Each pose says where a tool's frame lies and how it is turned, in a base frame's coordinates. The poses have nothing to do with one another.
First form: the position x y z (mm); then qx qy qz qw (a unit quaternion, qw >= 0).
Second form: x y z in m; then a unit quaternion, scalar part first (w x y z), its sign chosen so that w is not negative. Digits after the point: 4 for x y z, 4 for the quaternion.
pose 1, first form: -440.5, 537.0, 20.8, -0.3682, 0.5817, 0.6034, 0.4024
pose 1, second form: -0.4405, 0.5370, 0.0208, 0.4024, -0.3682, 0.5817, 0.6034
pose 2, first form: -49.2, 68.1, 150.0, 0.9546, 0.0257, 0.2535, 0.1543
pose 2, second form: -0.0492, 0.0681, 0.1500, 0.1543, 0.9546, 0.0257, 0.2535
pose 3, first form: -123.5, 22.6, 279.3, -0.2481, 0.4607, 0.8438, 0.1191
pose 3, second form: -0.1235, 0.0226, 0.2793, 0.1191, -0.2481, 0.4607, 0.8438
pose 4, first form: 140.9, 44.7, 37.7, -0.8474, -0.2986, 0.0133, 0.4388
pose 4, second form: 0.1409, 0.0447, 0.0377, 0.4388, -0.8474, -0.2986, 0.0133
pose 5, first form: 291.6, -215.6, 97.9, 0.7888, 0.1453, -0.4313, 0.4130
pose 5, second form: 0.2916, -0.2156, 0.0979, 0.4130, 0.7888, 0.1453, -0.4313
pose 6, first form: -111.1, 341.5, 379.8, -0.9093, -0.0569, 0.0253, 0.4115
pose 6, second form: -0.1111, 0.3415, 0.3798, 0.4115, -0.9093, -0.0569, 0.0253
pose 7, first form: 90.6, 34.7, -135.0, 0.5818, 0.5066, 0.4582, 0.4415
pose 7, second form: 0.0906, 0.0347, -0.1350, 0.4415, 0.5818, 0.5066, 0.4582
